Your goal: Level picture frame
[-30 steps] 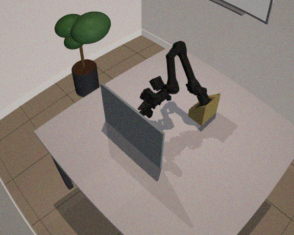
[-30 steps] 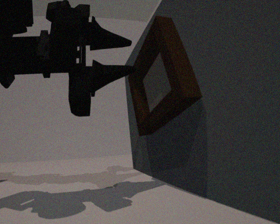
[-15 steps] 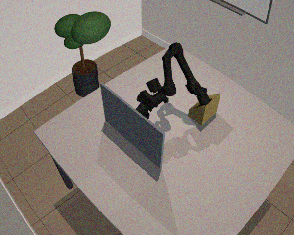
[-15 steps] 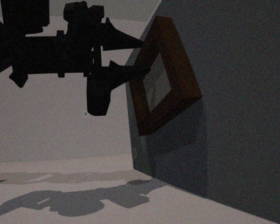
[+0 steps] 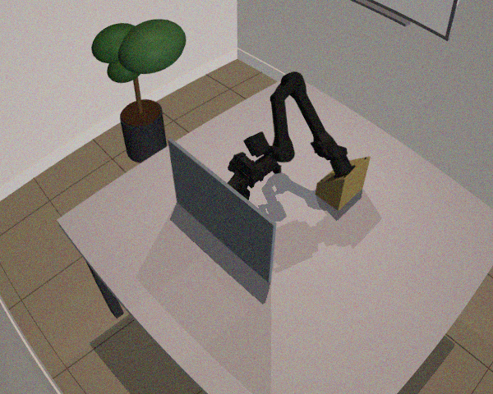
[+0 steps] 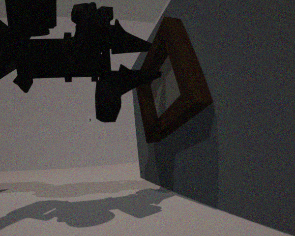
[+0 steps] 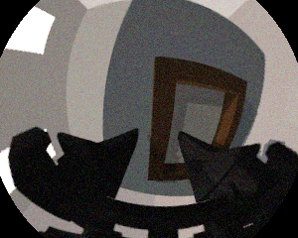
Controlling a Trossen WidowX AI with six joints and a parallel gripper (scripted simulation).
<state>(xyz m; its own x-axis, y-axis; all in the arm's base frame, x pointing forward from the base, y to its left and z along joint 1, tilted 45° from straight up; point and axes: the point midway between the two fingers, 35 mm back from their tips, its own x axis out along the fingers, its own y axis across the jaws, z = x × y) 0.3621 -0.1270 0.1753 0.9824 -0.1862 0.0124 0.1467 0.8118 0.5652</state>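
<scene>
My gripper tip is now 1 cm to the left of the brown wooden picture frame and 5 cm above it. Round my gripper tip: dark grey wall panel (2 cm ahead, 6 cm below).
</scene>
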